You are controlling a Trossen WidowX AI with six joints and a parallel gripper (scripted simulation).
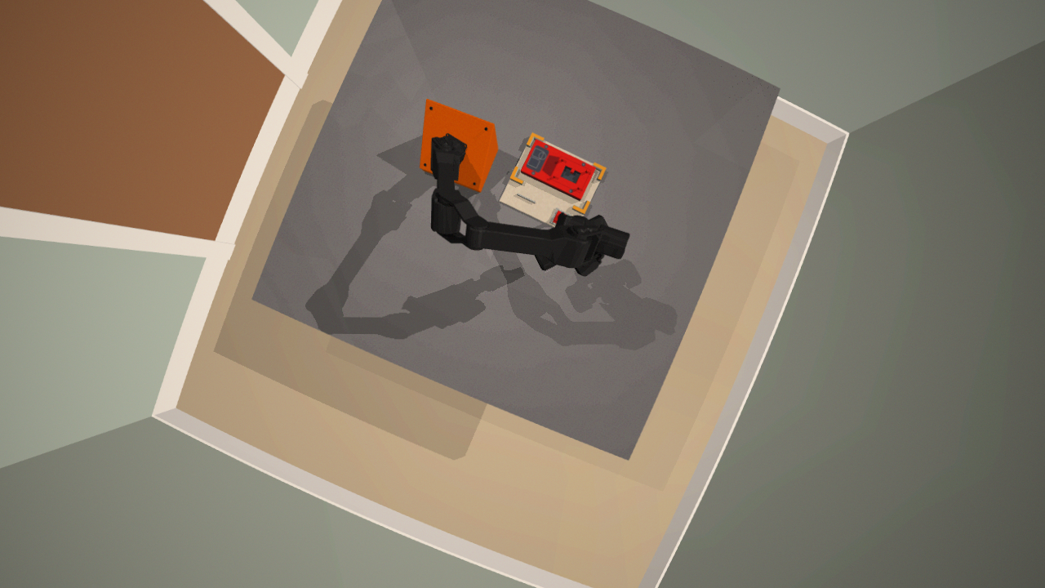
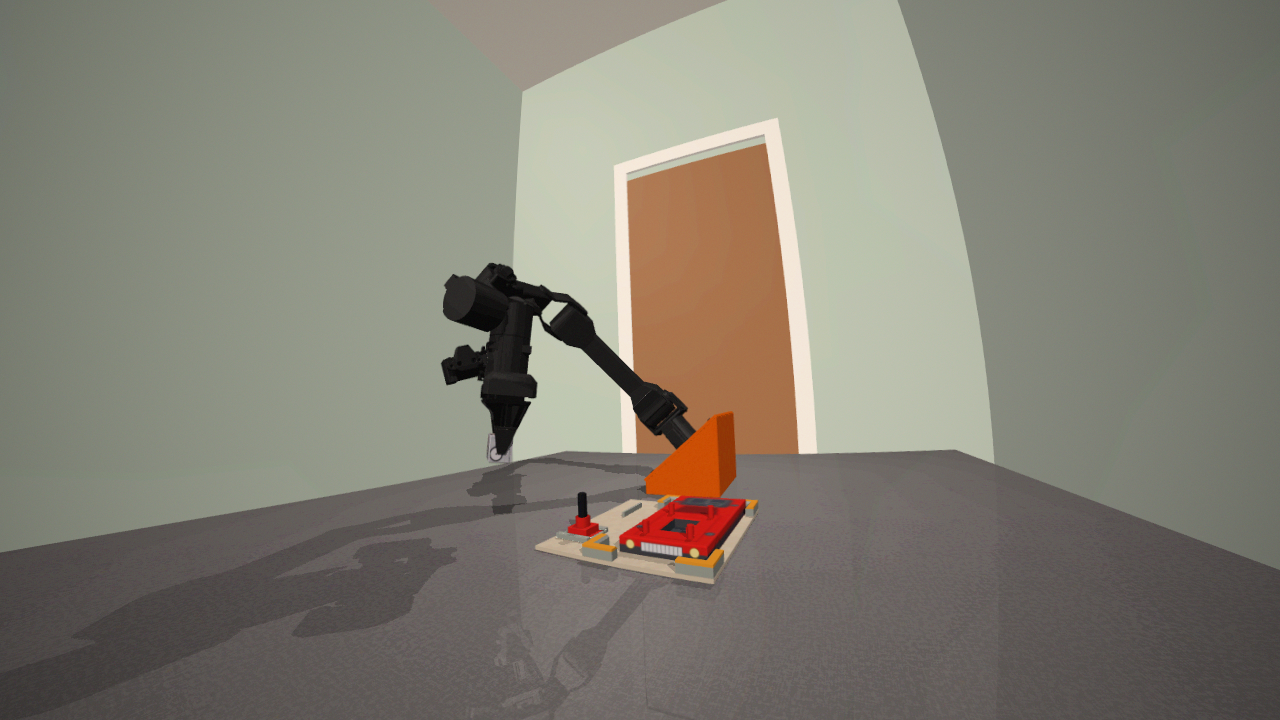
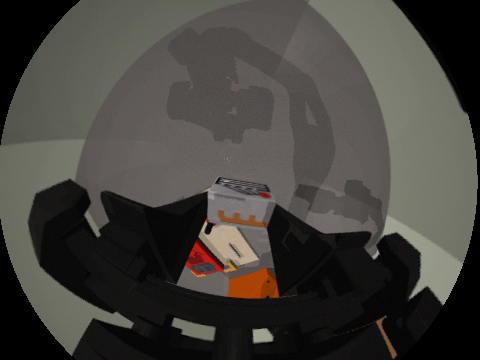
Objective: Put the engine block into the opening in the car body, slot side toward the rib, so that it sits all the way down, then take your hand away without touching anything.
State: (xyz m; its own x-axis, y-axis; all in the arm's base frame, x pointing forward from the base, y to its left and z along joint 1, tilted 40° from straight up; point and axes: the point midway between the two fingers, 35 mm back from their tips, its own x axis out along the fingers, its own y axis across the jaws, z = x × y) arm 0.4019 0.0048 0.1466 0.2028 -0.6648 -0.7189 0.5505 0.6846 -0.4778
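My gripper tip is right at the engine block.
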